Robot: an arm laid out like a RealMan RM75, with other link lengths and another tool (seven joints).
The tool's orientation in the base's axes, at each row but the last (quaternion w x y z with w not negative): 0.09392 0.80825 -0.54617 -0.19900; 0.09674 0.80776 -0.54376 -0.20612; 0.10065 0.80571 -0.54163 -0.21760; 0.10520 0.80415 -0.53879 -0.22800; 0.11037 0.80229 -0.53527 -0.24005; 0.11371 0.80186 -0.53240 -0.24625; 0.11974 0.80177 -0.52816 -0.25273
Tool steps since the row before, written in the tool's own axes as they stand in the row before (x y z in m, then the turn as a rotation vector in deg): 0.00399 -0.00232 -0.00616 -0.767 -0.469 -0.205; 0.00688 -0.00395 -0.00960 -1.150 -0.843 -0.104; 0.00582 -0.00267 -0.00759 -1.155 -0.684 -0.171; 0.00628 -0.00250 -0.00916 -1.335 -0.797 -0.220; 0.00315 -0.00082 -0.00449 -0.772 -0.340 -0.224; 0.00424 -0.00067 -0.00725 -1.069 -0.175 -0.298; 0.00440 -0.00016 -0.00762 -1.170 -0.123 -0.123
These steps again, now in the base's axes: 0.00587 -0.00318 0.00383 0.235 0.873 0.180; 0.00975 -0.00543 0.00553 0.380 1.378 0.034; 0.00756 -0.00484 0.00425 0.278 1.315 0.158; 0.00842 -0.00545 0.00538 0.337 1.521 0.200; 0.00390 -0.00290 0.00267 0.146 0.823 0.251; 0.00560 -0.00416 0.00472 -0.040 1.020 0.469; 0.00556 -0.00450 0.00513 -0.206 1.103 0.373
